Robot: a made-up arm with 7 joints. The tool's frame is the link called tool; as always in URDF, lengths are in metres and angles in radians. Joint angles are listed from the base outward.
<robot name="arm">
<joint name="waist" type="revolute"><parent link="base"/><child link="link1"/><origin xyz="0.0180 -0.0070 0.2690" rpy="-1.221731 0.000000 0.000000"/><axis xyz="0 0 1"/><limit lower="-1.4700" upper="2.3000"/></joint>
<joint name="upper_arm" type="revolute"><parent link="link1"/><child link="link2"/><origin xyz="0.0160 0.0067 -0.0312" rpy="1.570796 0.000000 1.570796"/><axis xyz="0 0 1"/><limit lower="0.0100" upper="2.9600"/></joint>
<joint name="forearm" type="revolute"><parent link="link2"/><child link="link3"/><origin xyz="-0.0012 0.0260 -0.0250" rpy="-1.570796 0.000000 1.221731"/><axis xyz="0 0 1"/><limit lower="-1.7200" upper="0.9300"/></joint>
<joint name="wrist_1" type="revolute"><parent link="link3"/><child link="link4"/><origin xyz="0.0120 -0.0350 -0.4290" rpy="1.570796 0.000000 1.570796"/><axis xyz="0 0 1"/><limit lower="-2.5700" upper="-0.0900"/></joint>
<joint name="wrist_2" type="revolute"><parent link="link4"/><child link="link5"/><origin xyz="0.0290 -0.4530 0.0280" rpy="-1.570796 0.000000 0.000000"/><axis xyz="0 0 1"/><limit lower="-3.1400" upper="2.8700"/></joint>
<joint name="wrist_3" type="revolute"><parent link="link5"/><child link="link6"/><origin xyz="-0.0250 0.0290 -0.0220" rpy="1.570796 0.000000 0.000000"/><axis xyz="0 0 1"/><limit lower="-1.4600" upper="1.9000"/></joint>
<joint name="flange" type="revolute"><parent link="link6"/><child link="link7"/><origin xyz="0.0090 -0.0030 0.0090" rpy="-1.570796 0.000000 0.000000"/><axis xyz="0 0 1"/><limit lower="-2.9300" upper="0.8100"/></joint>
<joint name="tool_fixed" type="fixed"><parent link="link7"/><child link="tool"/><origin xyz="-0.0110 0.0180 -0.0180" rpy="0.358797 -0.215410 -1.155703"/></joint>
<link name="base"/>
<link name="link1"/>
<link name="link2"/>
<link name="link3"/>
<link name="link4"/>
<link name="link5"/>
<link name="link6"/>
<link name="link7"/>
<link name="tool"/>
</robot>
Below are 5 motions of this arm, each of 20 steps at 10 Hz.
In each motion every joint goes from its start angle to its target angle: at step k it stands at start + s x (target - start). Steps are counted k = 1, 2, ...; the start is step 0. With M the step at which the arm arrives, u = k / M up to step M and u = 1 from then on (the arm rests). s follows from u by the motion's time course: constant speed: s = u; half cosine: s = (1 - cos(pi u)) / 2; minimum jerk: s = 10 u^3 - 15 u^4 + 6 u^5.
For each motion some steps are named. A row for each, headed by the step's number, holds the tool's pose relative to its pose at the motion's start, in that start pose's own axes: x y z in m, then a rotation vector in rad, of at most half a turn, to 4 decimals.
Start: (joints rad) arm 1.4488 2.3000 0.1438 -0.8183 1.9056 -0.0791 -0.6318
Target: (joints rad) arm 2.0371 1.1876 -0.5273 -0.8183 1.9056 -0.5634 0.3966
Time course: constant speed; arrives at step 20
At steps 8, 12, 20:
8: 0.0785 0.5099 -0.0529 0.5199 -0.0779 0.2975
12: 0.1392 0.7463 0.0450 0.7517 -0.1790 0.4483
20: 0.2632 1.0619 0.4375 1.1287 -0.4976 0.7661

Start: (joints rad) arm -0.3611 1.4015 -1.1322 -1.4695 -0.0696 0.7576 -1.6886
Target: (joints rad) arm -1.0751 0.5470 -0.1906 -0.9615 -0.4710 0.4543 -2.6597
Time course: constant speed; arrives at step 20
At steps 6, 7, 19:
6: 0.1477 0.1743 -0.1055 0.3098 -0.2272 0.0152
7: 0.1680 0.2060 -0.1153 0.3596 -0.2525 0.0164
19: 0.3415 0.5286 -0.1243 0.7955 -0.3986 0.0285

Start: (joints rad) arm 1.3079 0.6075 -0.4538 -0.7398 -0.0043 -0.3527 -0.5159
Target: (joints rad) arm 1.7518 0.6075 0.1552 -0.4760 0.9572 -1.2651 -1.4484
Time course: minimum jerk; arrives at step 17
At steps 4, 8, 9, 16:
4: 0.0063 0.0366 0.0085 -0.0072 -0.0547 0.0534
8: 0.0345 0.1910 0.0644 0.0409 -0.4284 0.2037
9: 0.0441 0.2402 0.0901 0.0894 -0.5826 0.2190
16: 0.0839 0.4340 0.2438 0.4775 -1.2808 0.0863

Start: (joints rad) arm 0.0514 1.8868 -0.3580 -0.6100 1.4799 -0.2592 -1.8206
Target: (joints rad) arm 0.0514 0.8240 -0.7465 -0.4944 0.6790 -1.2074 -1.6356
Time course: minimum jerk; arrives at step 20
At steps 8, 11, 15, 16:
8: -0.2701 -0.0361 0.1558 -0.2264 0.0396 -0.0058
11: -0.4427 -0.0896 0.3631 -0.4979 0.0986 0.1052
15: -0.5420 -0.1611 0.6421 -0.8197 0.1856 0.3745
16: -0.5478 -0.1721 0.6865 -0.8666 0.2000 0.4285

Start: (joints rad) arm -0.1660 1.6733 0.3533 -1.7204 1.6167 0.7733 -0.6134
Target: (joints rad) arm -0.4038 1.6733 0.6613 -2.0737 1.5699 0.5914 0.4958
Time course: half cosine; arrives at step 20
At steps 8, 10, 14, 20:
8: -0.0430 -0.0377 0.1041 -0.1837 0.1731 0.2479
10: -0.0623 -0.0450 0.1523 -0.2571 0.2731 0.3421
14: -0.0990 -0.0427 0.2429 -0.3744 0.4955 0.4880
20: -0.1247 -0.0289 0.3030 -0.4342 0.6715 0.5617

